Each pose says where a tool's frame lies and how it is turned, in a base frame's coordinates. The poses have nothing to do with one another.
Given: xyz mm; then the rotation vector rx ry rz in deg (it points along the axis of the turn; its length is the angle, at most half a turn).
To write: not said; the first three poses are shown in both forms.
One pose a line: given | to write
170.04, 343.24, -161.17, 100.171, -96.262, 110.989 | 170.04, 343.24, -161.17, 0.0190, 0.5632, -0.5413, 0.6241
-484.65, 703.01, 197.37, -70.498, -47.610, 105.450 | -484.65, 703.01, 197.37, 0.3788, -0.4816, -0.3252, 0.7203
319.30, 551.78, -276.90, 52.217, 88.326, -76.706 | 319.30, 551.78, -276.90, 0.4375, 0.3665, 0.6200, -0.5384
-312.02, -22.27, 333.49, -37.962, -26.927, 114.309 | -312.02, -22.27, 333.49, 0.4739, -0.2708, -0.1921, 0.8156
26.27, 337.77, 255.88, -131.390, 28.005, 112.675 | 26.27, 337.77, 255.88, 0.0407, -0.7487, 0.1596, 0.6421
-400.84, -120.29, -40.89, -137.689, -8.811, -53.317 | -400.84, -120.29, -40.89, 0.2764, -0.8946, -0.0572, -0.3464
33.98, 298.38, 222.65, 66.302, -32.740, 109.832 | 33.98, 298.38, 222.65, 0.4035, 0.4582, -0.2262, 0.7590
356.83, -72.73, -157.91, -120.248, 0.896, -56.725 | 356.83, -72.73, -157.91, 0.3991, -0.8293, 0.0062, -0.3912
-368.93, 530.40, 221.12, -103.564, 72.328, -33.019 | -368.93, 530.40, 221.12, 0.4181, -0.7205, 0.5032, -0.2297
